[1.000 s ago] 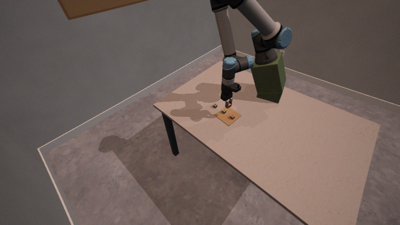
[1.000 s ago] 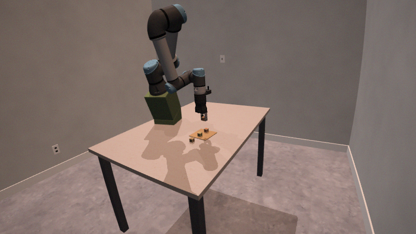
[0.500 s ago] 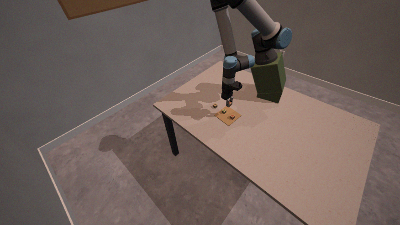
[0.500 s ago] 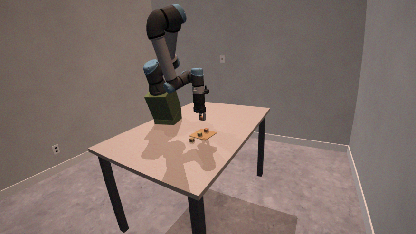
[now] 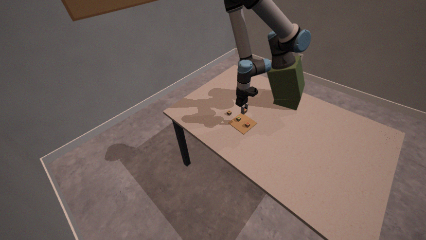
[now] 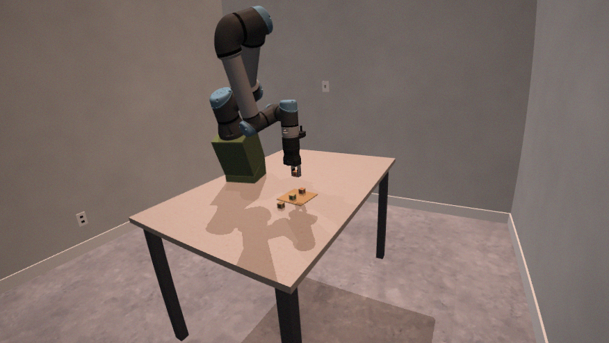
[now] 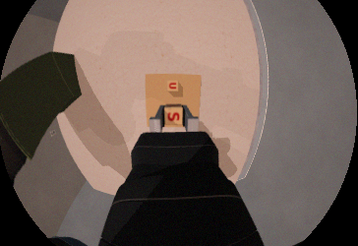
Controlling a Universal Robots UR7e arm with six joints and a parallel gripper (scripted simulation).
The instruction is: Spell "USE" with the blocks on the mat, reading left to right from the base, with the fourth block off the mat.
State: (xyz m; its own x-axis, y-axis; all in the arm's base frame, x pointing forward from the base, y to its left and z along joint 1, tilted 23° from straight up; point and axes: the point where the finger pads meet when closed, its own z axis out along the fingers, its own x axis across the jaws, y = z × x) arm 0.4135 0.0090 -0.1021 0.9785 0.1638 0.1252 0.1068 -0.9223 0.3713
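My hand is 12 cm above the mat.
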